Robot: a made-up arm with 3 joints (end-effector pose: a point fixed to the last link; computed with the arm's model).
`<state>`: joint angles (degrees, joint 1 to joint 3).
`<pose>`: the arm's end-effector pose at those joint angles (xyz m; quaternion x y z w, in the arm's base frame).
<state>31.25 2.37 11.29</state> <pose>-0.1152 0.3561 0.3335 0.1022 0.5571 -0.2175 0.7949</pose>
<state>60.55 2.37 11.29</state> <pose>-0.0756 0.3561 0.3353 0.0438 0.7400 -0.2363 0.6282</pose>
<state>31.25 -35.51 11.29</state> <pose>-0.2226 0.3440 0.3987 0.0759 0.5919 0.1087 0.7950</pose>
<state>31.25 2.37 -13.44</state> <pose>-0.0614 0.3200 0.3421 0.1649 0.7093 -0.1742 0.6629</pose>
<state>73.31 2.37 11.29</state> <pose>-0.0591 0.3561 0.3298 0.0173 0.8053 -0.2397 0.5420</pose>
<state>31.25 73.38 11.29</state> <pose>0.0117 0.1858 0.2565 0.1203 0.3373 -0.7396 0.5699</pose>
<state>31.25 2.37 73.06</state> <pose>-0.2012 0.4054 0.2122 -0.0684 0.0824 -0.2782 0.9545</pose>
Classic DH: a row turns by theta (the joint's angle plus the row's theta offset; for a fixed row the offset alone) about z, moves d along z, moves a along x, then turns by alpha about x. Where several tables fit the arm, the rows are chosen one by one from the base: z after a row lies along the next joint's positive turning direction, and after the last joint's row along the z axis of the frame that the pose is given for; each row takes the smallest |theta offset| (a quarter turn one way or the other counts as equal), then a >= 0, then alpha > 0; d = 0 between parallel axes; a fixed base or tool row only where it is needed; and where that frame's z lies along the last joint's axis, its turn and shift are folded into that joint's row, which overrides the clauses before.
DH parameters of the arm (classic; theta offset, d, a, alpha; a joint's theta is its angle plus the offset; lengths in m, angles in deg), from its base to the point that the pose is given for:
base (fixed): 0 0.2588 -0.0919 -90
joint 1: 0 0.1669 -0.1038 -90
joint 2: 29.61 0.1021 0.0482 -76.28
joint 3: -53.46 -0.2151 -0.1526 -96.72
tool (fixed): 1.66 0.0045 0 0

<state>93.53 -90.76 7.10</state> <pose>-0.0149 0.2078 0.5443 0.2935 0.7935 0.4729 0.2462</pose>
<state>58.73 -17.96 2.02</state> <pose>-0.0911 0.3525 0.3878 0.0900 0.8067 -0.0524 0.5817</pose>
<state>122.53 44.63 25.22</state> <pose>-0.1035 0.2998 0.1979 -0.3783 0.7801 -0.4291 0.2533</pose>
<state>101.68 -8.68 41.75</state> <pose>-0.0827 0.3906 0.3852 -0.0650 0.8160 -0.1551 0.5530</pose>
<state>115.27 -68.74 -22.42</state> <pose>0.0791 0.3116 0.4012 -0.2384 -0.9061 -0.3272 0.1224</pose>
